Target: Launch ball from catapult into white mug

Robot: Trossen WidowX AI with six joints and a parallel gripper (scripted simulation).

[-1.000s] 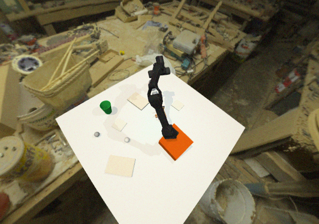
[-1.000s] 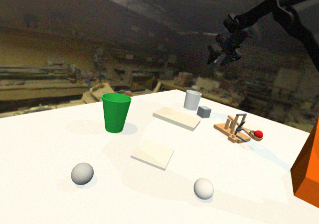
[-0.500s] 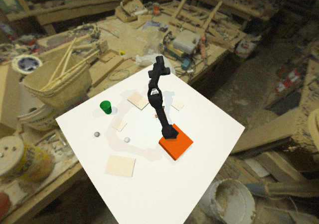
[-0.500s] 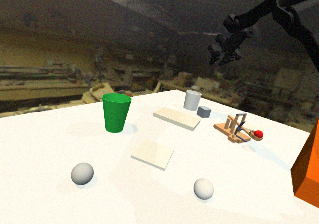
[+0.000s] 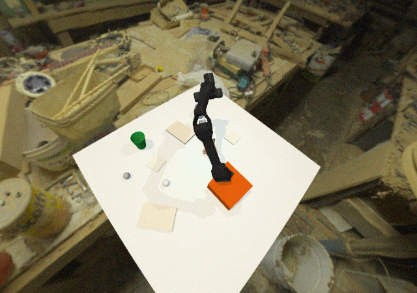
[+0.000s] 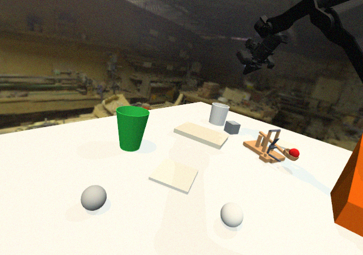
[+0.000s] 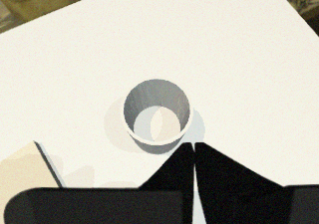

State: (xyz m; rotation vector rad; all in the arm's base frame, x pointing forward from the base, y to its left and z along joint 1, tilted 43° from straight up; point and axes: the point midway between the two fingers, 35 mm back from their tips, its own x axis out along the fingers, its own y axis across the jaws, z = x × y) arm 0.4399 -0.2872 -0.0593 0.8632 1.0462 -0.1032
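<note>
My gripper tip is 290 mm past the red ball, 170 mm to the right of it and 210 mm above it. Round my gripper tip: green cup: 130 mm ahead, 500 mm to the left, 240 mm below; then grey cube: 20 mm behind, 30 mm to the left, 250 mm below; then white mug: 80 mm ahead, 20 mm to the right, 250 mm below.
</note>
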